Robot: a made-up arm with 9 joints. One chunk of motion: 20 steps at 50 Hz.
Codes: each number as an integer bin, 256 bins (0 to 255) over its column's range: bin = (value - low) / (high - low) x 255, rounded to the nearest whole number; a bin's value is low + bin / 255 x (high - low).
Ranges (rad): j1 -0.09..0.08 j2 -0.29..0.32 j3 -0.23..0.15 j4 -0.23..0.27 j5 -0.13..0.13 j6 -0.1..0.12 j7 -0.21..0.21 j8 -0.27..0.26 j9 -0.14..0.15
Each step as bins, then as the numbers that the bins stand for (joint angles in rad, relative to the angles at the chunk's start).
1 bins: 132 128 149 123 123 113 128 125 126
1 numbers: -0.0020 0.0162 -0.0080 0.0112 -0.0046 -0.0025 0.0008 -0.0102 0.0033
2 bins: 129 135 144 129 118 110 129 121 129
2 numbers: -0.0040 0.0329 -0.0154 0.0229 -0.0097 -0.0051 0.0025 -0.0185 0.0067
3 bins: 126 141 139 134 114 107 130 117 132
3 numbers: -0.0060 0.0473 -0.0229 0.0327 -0.0138 -0.0077 0.0041 -0.0268 0.0101
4 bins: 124 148 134 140 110 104 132 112 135
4 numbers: -0.0073 0.0640 -0.0303 0.0445 -0.0178 -0.0103 0.0074 -0.0372 0.0135
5 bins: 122 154 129 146 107 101 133 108 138
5 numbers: -0.0087 0.0784 -0.0378 0.0563 -0.0209 -0.0129 0.0091 -0.0455 0.0169
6 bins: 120 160 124 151 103 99 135 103 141
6 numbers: -0.0100 0.0927 -0.0452 0.0661 -0.0250 -0.0146 0.0124 -0.0559 0.0204
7 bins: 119 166 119 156 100 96 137 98 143
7 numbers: -0.0107 0.1071 -0.0527 0.0759 -0.0280 -0.0172 0.0156 -0.0663 0.0226
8 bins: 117 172 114 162 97 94 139 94 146
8 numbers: -0.0120 0.1215 -0.0601 0.0876 -0.0311 -0.0189 0.0189 -0.0746 0.0260
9 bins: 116 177 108 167 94 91 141 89 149
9 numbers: -0.0127 0.1334 -0.0691 0.0975 -0.0342 -0.0215 0.0222 -0.0850 0.0295
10 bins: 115 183 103 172 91 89 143 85 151
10 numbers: -0.0133 0.1478 -0.0765 0.1073 -0.0372 -0.0232 0.0255 -0.0933 0.0317
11 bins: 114 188 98 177 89 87 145 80 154
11 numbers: -0.0140 0.1597 -0.0840 0.1171 -0.0393 -0.0249 0.0288 -0.1037 0.0351
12 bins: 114 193 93 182 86 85 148 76 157
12 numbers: -0.0140 0.1717 -0.0914 0.1269 -0.0423 -0.0267 0.0338 -0.1120 0.0385
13 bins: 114 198 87 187 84 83 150 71 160
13 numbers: -0.0140 0.1836 -0.1004 0.1367 -0.0444 -0.0284 0.0371 -0.1224 0.0420
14 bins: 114 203 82 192 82 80 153 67 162
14 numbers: -0.0140 0.1956 -0.1078 0.1465 -0.0464 -0.0310 0.0420 -0.1307 0.0442
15 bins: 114 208 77 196 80 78 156 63 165
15 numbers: -0.0140 0.2076 -0.1153 0.1543 -0.0484 -0.0327 0.0469 -0.1391 0.0476
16 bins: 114 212 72 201 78 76 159 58 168
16 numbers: -0.0140 0.2171 -0.1227 0.1641 -0.0505 -0.0344 0.0519 -0.1495 0.0511
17 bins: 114 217 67 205 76 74 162 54 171
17 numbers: -0.0140 0.2291 -0.1302 0.1720 -0.0525 -0.0362 0.0568 -0.1578 0.0545
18 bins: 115 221 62 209 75 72 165 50 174
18 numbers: -0.0133 0.2387 -0.1376 0.1798 -0.0535 -0.0379 0.0618 -0.1661 0.0579
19 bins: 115 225 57 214 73 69 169 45 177
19 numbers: -0.0133 0.2482 -0.1451 0.1896 -0.0556 -0.0405 0.0684 -0.1765 0.0613
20 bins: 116 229 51 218 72 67 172 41 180
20 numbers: -0.0127 0.2578 -0.1540 0.1975 -0.0566 -0.0422 0.0733 -0.1848 0.0647
